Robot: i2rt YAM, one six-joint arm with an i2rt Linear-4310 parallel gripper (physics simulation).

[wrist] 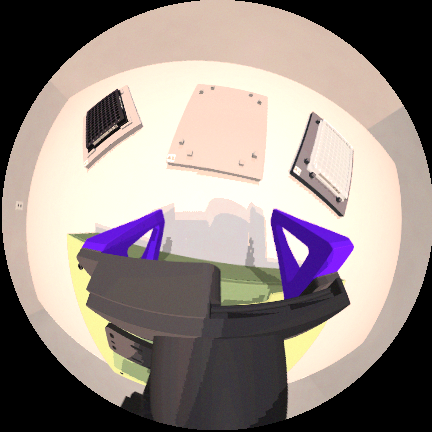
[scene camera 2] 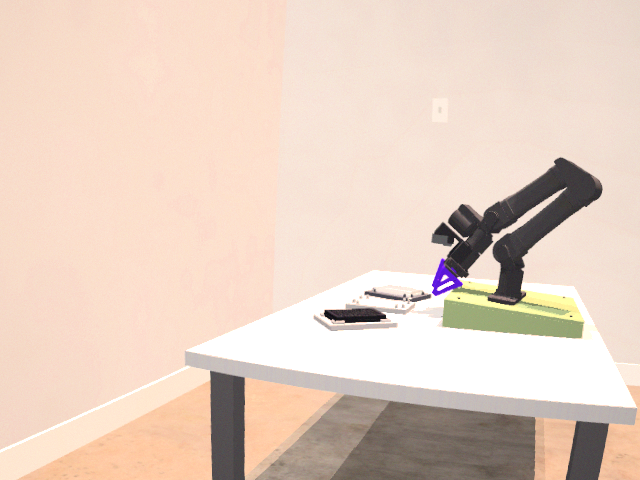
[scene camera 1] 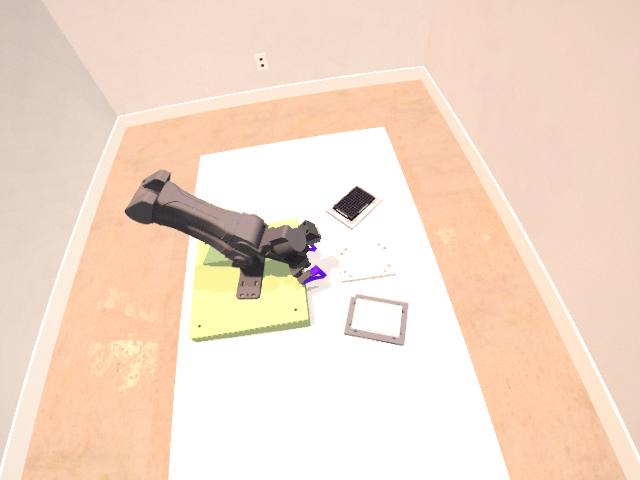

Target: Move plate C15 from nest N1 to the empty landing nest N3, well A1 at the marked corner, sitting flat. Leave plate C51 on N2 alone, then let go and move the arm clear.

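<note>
A black well plate (scene camera 1: pixel 354 203) (scene camera 2: pixel 355 314) (wrist: pixel 105 119) sits on a pale nest (scene camera 1: pixel 353 223) (scene camera 2: pixel 361 326) (wrist: pixel 132 120), at the left in the wrist view. A whitish well plate (scene camera 1: pixel 377 317) (scene camera 2: pixel 395 290) (wrist: pixel 331 157) lies on a dark grey nest (scene camera 1: pixel 349 320) (wrist: pixel 305 147), at the right in the wrist view. Between them, a pale nest (scene camera 1: pixel 366 262) (scene camera 2: pixel 379 306) (wrist: pixel 220 127) with small pegs holds no plate. Plate and nest names are not readable. My gripper (scene camera 1: pixel 320 261) (scene camera 2: pixel 434 292) (wrist: pixel 217 214) is open and empty, above the table between the base and middle nest, apart from both plates.
The yellow-green base block (scene camera 1: pixel 248 322) (scene camera 2: pixel 511 322) (wrist: pixel 85 290) carries the arm and stands beside the nests. The white table (scene camera 1: pixel 330 403) (scene camera 2: pixel 413 361) has its edge beyond the nests. Walls stand around the table.
</note>
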